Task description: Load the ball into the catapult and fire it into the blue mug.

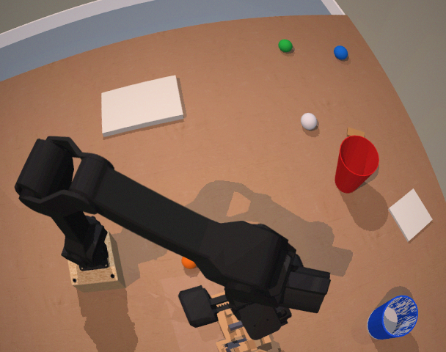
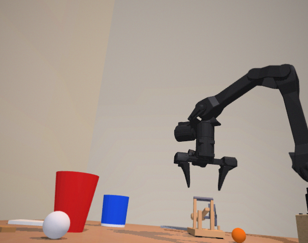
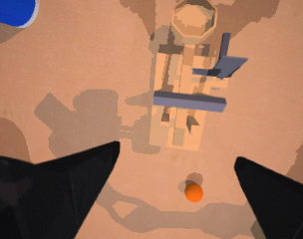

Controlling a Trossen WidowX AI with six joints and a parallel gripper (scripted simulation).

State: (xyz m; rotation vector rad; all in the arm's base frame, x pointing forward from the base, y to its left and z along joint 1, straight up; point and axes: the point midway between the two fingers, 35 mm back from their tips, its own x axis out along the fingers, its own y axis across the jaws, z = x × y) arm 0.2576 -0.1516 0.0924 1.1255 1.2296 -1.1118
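My gripper tip is 40 mm to the left of the catapult upright frame and 50 mm above it. The rest, counted from my gripper tip: blue mug (300 mm ahead, 140 mm to the right, 100 mm below); orange ball (70 mm behind, 120 mm to the left, 110 mm below); catapult (20 mm behind, 60 mm to the right, 80 mm below).
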